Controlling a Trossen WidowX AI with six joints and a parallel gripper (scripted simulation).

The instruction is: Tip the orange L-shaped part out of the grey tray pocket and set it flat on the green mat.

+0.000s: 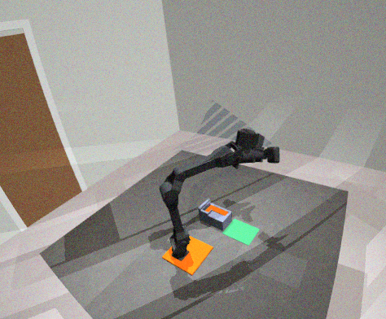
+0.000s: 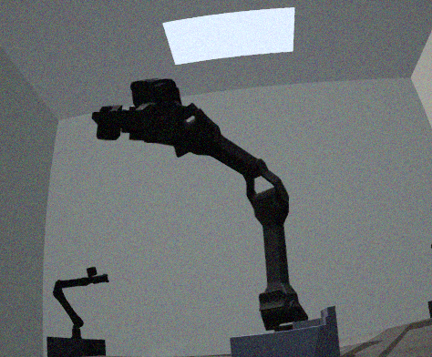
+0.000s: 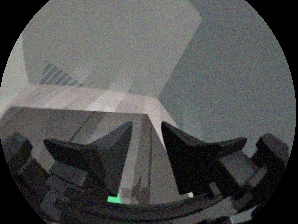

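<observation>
Now: gripper tip 350 mm above the orange L-shaped part, 250 mm to the right of it and 130 mm past it. Also, from my gripper tip: tray wall 350 mm below, 210 mm to the left, 90 mm behind; green mat 410 mm below, 140 mm behind, 90 mm to the left.
</observation>
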